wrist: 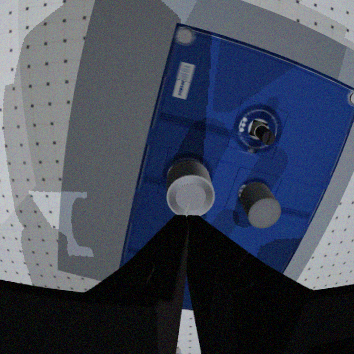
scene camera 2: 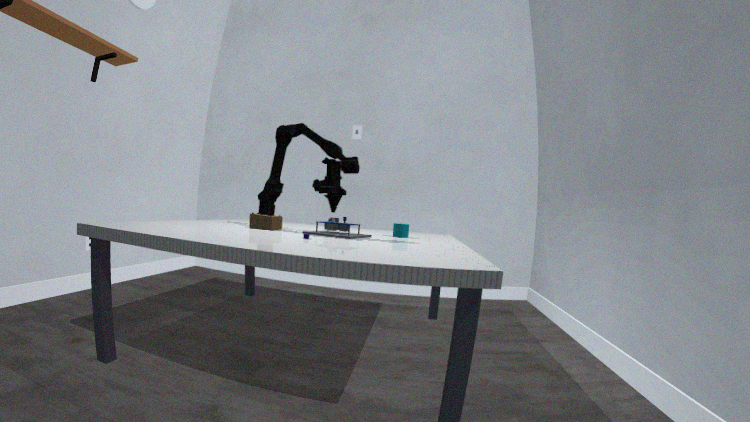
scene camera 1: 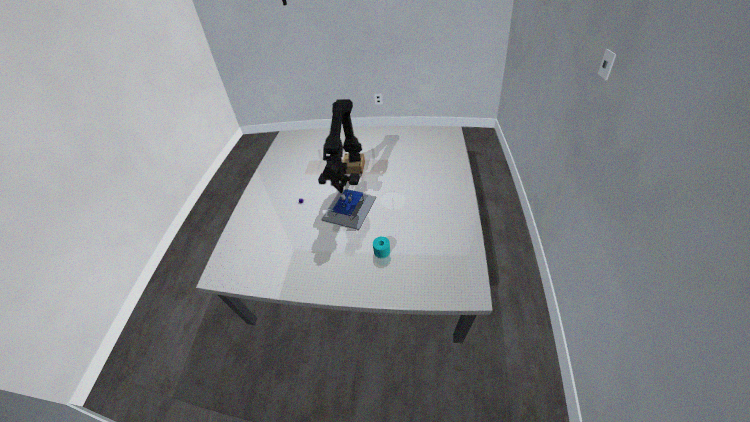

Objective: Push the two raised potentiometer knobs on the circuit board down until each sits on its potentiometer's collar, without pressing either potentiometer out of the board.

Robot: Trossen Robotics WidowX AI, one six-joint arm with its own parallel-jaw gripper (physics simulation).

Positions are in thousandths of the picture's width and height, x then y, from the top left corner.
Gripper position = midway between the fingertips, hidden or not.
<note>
The gripper (wrist: 524, 640) is shut and holds nothing. Also in view: a grey potentiometer knob (wrist: 742, 592).
</note>
